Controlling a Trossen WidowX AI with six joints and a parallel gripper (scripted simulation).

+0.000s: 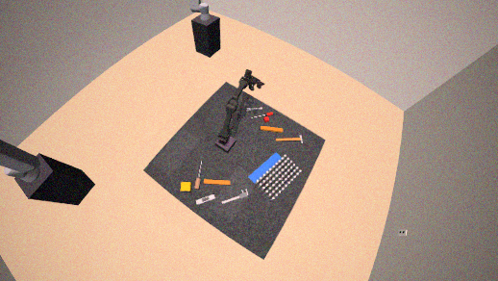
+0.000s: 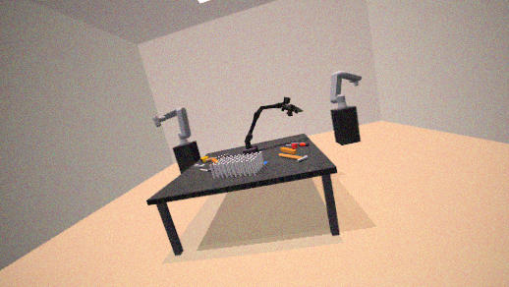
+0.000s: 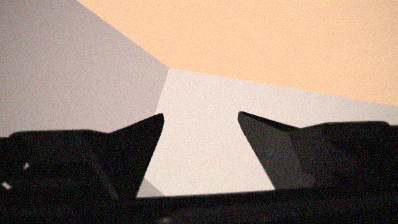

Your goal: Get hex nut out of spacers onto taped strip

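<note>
Now: the hook tool 950 mm to the right of my gripper tip, 300 mm below it and 50 mm behind it. Also, from my gripper tip: blue taped strip 590 mm to the right, 420 mm ahead, 320 mm below.
</note>
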